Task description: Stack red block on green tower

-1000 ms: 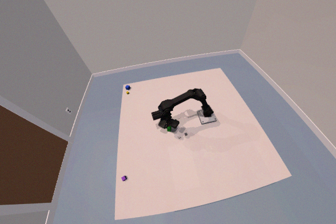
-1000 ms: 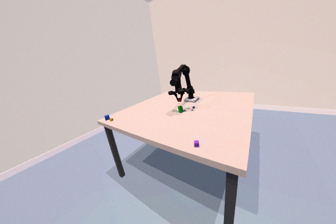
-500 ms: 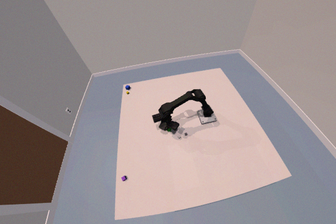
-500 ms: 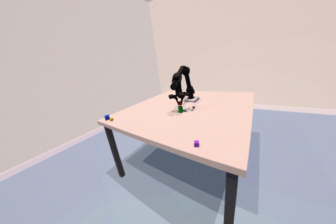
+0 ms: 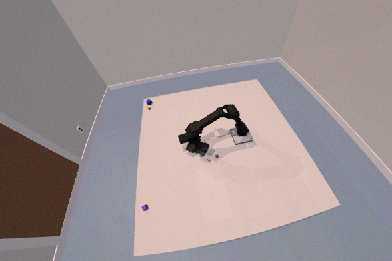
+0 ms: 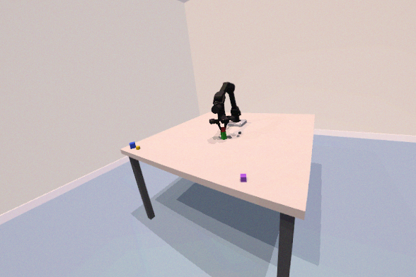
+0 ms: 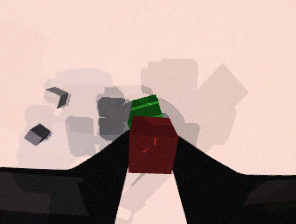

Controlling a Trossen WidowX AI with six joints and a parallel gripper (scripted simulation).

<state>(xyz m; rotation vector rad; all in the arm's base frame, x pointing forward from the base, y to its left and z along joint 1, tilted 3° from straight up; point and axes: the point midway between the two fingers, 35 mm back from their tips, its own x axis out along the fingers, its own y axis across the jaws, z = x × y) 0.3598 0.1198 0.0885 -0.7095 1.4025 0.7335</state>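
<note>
My gripper tip is 10 mm below the red block. Round my gripper tip: purple block (390 mm to the left, 350 mm ahead, 50 mm below); blue block (560 mm to the right, 490 mm ahead, 50 mm below); small yellow block (480 mm to the right, 480 mm ahead, 60 mm below).
</note>
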